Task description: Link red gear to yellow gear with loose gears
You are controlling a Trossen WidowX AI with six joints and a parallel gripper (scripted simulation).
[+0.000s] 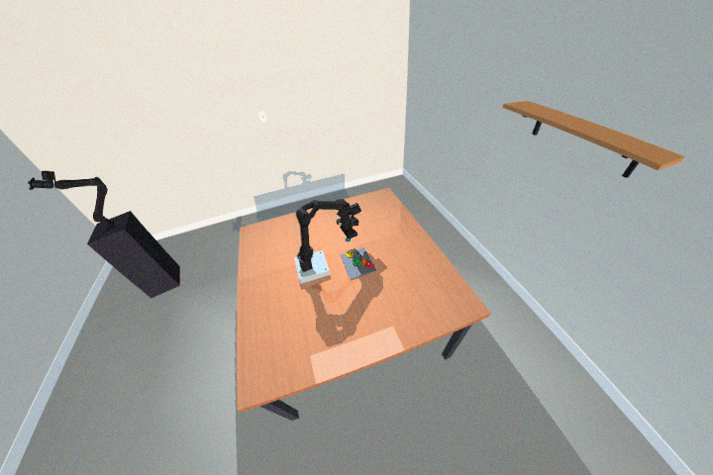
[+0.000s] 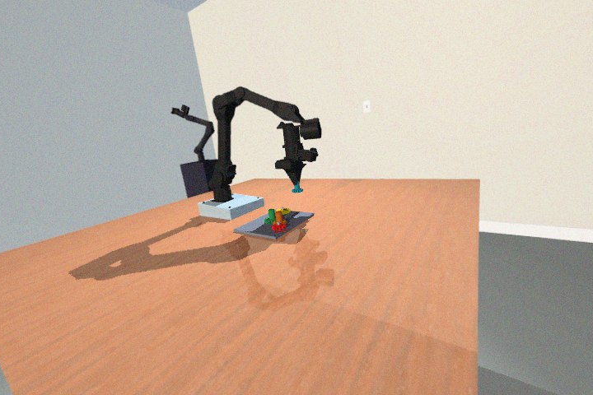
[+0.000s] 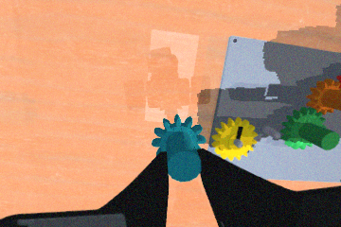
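My gripper tip is 3 cm past the green gear, 16 cm to the left of it and 7 cm above it. The rest, counted from my gripper tip: teal gear 1 cm below; then yellow gear 3 cm behind, 7 cm to the right, 8 cm below; then orange gear 1 cm ahead, 18 cm to the right, 7 cm below.
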